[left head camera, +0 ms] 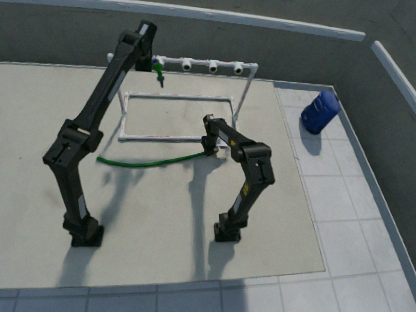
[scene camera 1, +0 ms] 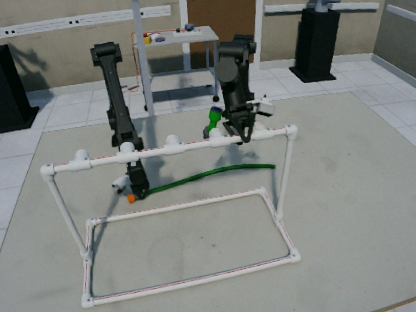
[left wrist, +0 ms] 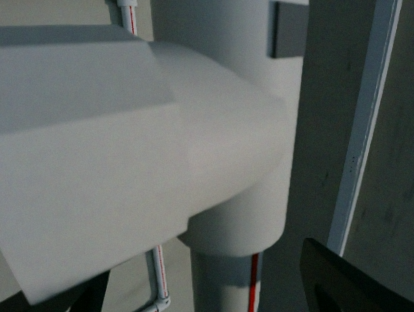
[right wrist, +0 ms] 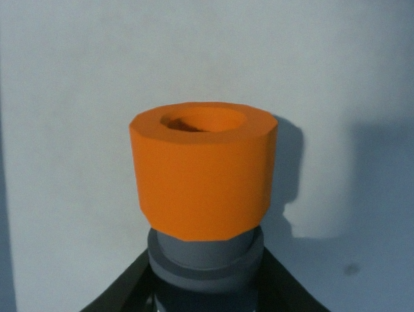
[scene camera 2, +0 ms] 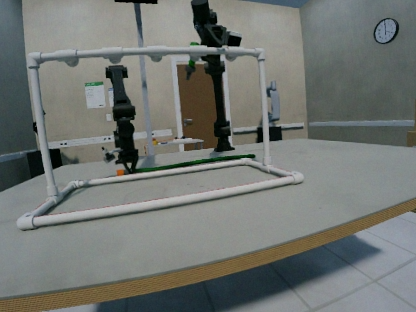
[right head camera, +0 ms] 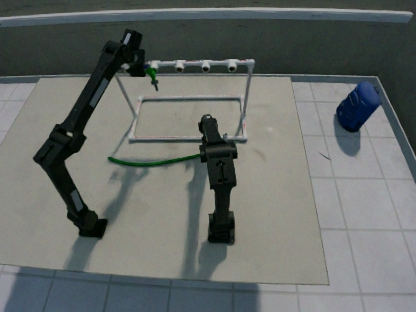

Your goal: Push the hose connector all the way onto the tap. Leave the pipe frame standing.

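Where they show: left gripper, fingertip midpoint: (scene camera 1: 243,144) (left wrist: 204,253) (scene camera 2: 219,56) (right head camera: 142,66); right gripper, fingertip midpoint: (left head camera: 207,153) (scene camera 1: 141,196) (right wrist: 206,257); left arm's base, link origin: (left head camera: 88,236) (scene camera 2: 224,150) (right head camera: 93,227); right arm's base, link origin: (left head camera: 227,232) (scene camera 2: 126,162) (right head camera: 221,233).
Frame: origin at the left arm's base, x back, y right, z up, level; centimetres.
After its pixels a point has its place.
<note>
The white pipe frame (left head camera: 200,62) @(x -68.6, y 45.4, z 40.2 cm) (right head camera: 192,63) @(x -68.5, y 44.9, z 40.3 cm) (scene camera 1: 197,145) @(x -69.6, y 33.0, z 40.2 cm) (scene camera 2: 92,52) @(x -70.9, y 56.1, z 39.7 cm) (left wrist: 240,225) @(x -67.1, y 16.9, z 40.9 cm) stands upright. A green tap (left head camera: 159,70) @(x -59.8, y 27.7, z 40.8 cm) (right head camera: 151,73) @(x -60.0, y 27.6, z 41.4 cm) (scene camera 1: 214,117) @(x -62.0, y 27.0, z 43.3 cm) with a dark grey spout sits on its top bar. My left gripper (scene camera 1: 241,134) @(x -68.7, y 20.4, z 38.0 cm) (left wrist: 204,253) @(x -68.7, y 20.4, z 38.0 cm) is open beside the tap, at the top bar; a white tee fitting lies in front of its fingers in the left wrist view. My right gripper (scene camera 1: 139,194) @(x -44.1, y 53.5, z 0.7 cm) (scene camera 2: 130,169) @(x -44.1, y 53.5, z 0.7 cm) (right wrist: 206,257) @(x -44.1, y 53.5, z 0.7 cm) is shut on the grey part of the hose connector (scene camera 1: 131,198) @(x -46.5, y 57.1, z 2.7 cm) (scene camera 2: 120,172) @(x -46.8, y 57.1, z 2.4 cm) (right wrist: 205,185) @(x -45.5, y 57.8, z 3.3 cm), low at the table; the connector's orange open end sticks out beyond the fingers.
The green hose (left head camera: 145,164) @(x -35.3, y 21.2, z 1.7 cm) (right head camera: 150,164) @(x -35.1, y 21.8, z 1.5 cm) (scene camera 1: 200,176) @(x -37.9, y 28.9, z 1.1 cm) (scene camera 2: 200,161) @(x -36.5, y 23.2, z 1.1 cm) lies on the table along the frame's base, running from the right gripper. A blue container (left head camera: 320,112) (right head camera: 357,106) stands on the tiled floor beyond the table. A cart (scene camera 1: 210,34) stands behind the arms.
</note>
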